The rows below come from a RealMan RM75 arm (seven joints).
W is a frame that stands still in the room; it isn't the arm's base.
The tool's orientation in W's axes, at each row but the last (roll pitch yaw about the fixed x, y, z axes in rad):
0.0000, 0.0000, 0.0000
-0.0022, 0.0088, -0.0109
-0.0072, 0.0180, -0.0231
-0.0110, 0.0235, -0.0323
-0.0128, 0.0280, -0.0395
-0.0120, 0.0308, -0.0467
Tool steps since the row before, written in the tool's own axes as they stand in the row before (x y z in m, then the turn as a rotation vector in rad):
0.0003, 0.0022, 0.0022, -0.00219, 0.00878, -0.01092
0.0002, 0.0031, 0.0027, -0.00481, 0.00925, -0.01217
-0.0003, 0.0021, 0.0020, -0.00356, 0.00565, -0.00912
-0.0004, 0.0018, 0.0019, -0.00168, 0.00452, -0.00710
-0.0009, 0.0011, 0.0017, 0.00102, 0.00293, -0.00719
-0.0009, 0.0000, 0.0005, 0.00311, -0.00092, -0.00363
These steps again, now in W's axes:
0.0003, 0.0022, 0.0022, -0.00219, 0.00878, -0.01092
0.0003, 0.0031, 0.0027, -0.00482, 0.00928, -0.01215
-0.0002, 0.0021, 0.0020, -0.00359, 0.00567, -0.00909
-0.0003, 0.0018, 0.0019, -0.00170, 0.00450, -0.00711
-0.0008, 0.0012, 0.0017, 0.00093, 0.00280, -0.00725
-0.0009, 0.0000, 0.0005, 0.00295, -0.00110, -0.00371

